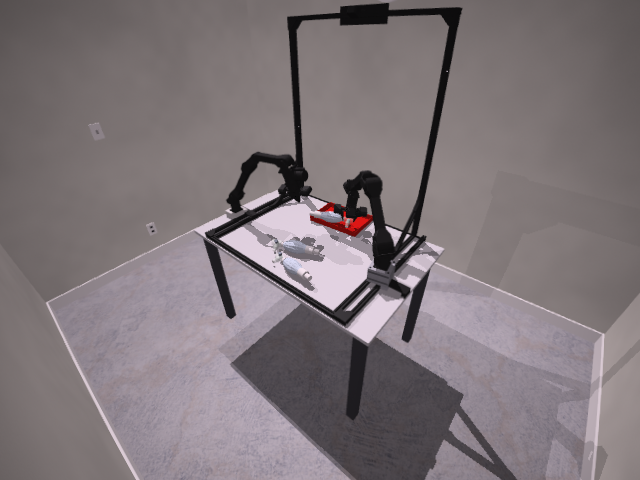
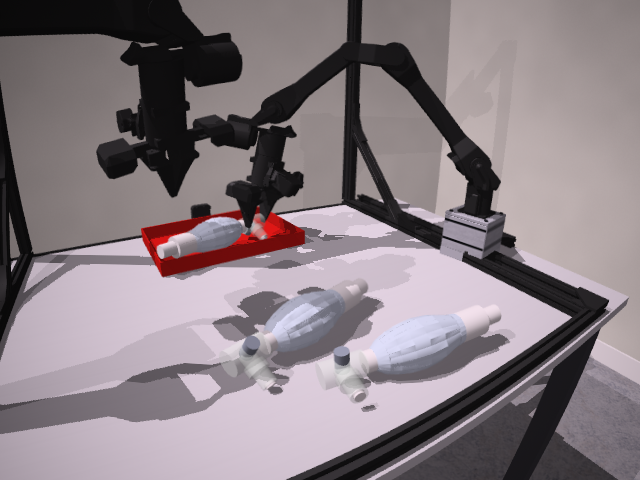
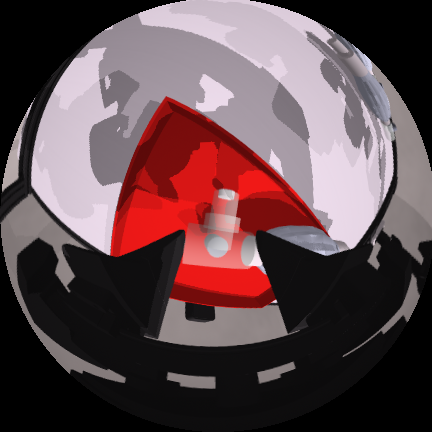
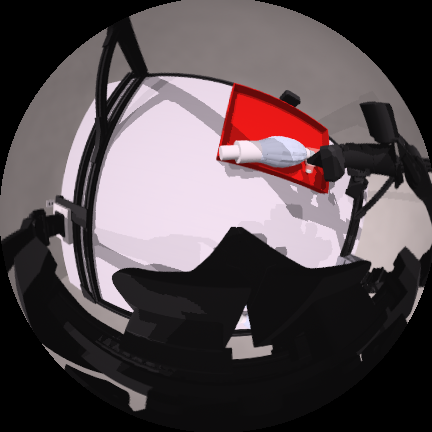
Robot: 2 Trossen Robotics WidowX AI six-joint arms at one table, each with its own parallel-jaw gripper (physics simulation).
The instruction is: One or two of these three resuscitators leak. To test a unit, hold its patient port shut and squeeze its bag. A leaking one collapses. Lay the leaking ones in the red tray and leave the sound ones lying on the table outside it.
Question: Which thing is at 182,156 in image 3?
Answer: A red tray.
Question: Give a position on a red tray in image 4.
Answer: At 251,114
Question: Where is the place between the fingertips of my left gripper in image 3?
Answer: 220,235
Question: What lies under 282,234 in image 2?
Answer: A red tray.
